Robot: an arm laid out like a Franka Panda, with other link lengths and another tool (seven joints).
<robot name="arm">
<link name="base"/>
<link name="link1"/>
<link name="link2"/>
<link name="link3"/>
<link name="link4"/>
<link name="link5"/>
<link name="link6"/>
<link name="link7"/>
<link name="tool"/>
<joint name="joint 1" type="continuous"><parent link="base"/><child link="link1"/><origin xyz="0 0 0.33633" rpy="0 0 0"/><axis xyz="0 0 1"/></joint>
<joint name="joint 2" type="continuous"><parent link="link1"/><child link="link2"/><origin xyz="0 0 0" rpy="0 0 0"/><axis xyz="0 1 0"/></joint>
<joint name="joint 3" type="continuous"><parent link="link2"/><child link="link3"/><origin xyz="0 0 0.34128" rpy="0 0 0"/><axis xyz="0 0 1"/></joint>
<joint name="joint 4" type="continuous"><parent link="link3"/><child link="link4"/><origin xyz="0.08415 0 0" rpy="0 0 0"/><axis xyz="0 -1 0"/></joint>
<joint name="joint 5" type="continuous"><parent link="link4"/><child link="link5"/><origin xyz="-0.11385 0 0.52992" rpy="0 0 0"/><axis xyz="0 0 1"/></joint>
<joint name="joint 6" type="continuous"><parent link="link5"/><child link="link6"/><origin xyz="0 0 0" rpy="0 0 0"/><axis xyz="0 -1 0"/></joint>
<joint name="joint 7" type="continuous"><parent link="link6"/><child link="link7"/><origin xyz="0.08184 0 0" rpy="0 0 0"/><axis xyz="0 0 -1"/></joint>
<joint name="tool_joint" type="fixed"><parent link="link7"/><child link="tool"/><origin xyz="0 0.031 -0.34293" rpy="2.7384 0 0.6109"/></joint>
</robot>
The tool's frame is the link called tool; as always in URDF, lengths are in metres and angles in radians. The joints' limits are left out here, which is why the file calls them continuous.
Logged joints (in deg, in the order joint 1, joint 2, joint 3, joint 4, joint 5, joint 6, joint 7), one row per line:
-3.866 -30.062 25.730 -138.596 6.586 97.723 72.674
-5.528 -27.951 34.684 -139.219 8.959 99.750 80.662
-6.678 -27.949 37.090 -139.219 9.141 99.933 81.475
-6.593 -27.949 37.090 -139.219 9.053 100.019 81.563
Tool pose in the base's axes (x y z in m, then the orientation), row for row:
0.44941 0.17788 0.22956 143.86 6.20 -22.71
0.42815 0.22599 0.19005 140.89 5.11 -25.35
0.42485 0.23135 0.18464 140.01 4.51 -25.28
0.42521 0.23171 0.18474 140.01 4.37 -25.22
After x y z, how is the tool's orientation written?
As angles about the fixed x, y, z axes (roll, pitch, yaw), in degrees.
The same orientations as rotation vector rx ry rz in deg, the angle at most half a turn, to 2 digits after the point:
142.51 -26.01 -17.00
139.01 -28.96 -17.25
138.06 -28.89 -16.65
138.05 -28.88 -16.45

